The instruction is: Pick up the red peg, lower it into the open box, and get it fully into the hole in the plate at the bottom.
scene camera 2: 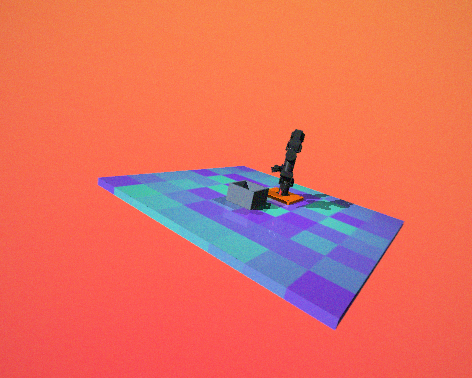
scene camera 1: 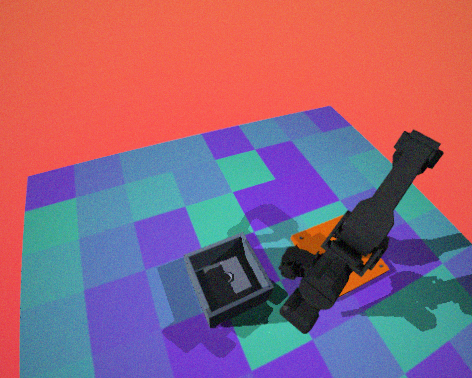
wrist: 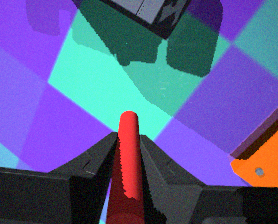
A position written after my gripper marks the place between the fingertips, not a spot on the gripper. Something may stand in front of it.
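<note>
I can see my gripper (scene camera 1: 298, 308), (wrist: 128, 139).
</note>
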